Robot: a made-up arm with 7 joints.
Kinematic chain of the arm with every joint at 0, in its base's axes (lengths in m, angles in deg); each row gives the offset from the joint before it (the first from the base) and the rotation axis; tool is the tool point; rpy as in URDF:
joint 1: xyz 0 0 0.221 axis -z
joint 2: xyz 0 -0.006 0.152 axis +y
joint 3: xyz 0 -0.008 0.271 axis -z
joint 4: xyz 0 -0.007 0.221 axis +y
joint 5: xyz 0 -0.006 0.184 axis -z
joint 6: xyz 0 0 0.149 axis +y
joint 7: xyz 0 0 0.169 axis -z
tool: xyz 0 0 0 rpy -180 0 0
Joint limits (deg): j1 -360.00..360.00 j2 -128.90..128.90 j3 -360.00..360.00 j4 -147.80..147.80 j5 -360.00..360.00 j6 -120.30..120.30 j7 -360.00..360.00
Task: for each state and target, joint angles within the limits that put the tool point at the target. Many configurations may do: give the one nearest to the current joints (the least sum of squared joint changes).
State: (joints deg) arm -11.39 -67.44 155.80 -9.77 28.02 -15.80 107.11
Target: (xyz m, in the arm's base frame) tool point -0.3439 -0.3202 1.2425
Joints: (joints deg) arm -43.32 -32.34 161.34 -4.41 30.46 -12.63 107.11
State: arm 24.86 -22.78 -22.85 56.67 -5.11 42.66 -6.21
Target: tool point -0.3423 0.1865 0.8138
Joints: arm -0.53 -78.71 -28.28 78.16 -6.99 68.54 -6.21
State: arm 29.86 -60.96 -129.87 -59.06 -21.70 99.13 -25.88
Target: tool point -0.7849 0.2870 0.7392
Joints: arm 29.16 -69.27 -128.46 -36.93 -17.66 66.05 -25.88
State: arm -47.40 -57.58 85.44 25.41 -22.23 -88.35 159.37
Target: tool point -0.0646 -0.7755 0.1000
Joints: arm -76.37 -102.06 87.64 41.67 -35.88 -99.80 159.37
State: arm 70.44 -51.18 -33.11 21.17 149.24 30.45 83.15
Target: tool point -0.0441 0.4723 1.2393
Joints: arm 84.74 -33.34 -34.60 12.75 150.07 14.69 83.15
